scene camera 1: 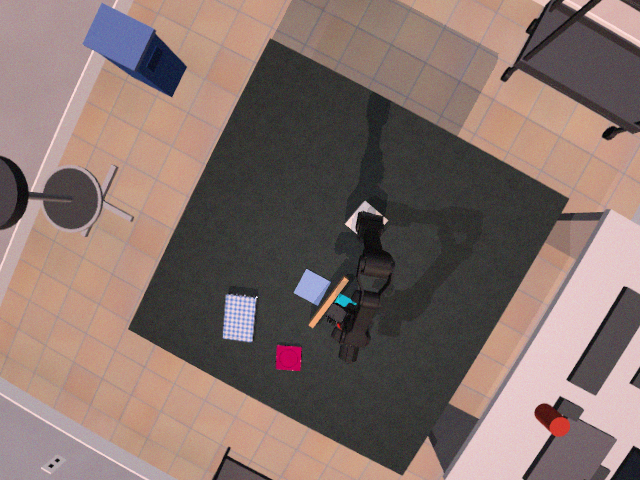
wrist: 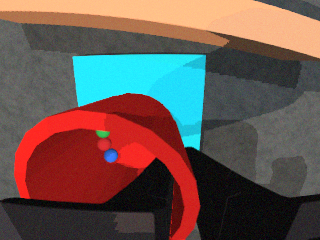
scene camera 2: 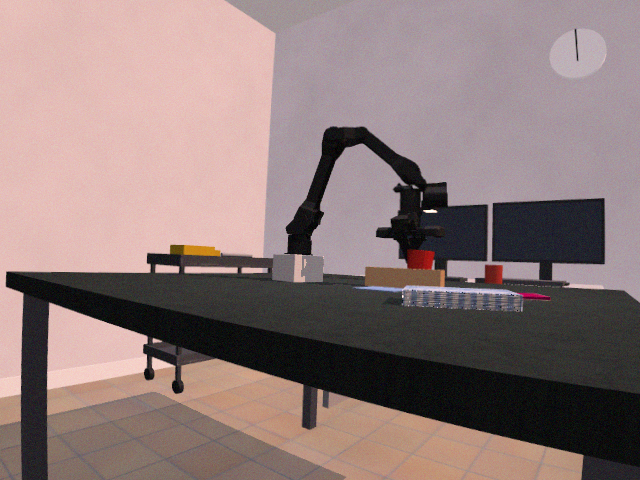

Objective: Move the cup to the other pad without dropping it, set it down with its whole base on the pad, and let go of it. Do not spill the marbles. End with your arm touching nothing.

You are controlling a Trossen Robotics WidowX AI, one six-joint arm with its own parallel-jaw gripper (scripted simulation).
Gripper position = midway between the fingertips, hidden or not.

I see my gripper (scene camera 2: pixel 409 263), a red cup (wrist: pixel 58 159), a checkered block (scene camera 1: pixel 240 310) and a wooden bar (scene camera 2: pixel 374 276).
My gripper shows as well in the wrist view (wrist: pixel 178 154). The wooden bar is seen too in the wrist view (wrist: pixel 282 37). The wrist view misses the checkered block: it is out of frame.
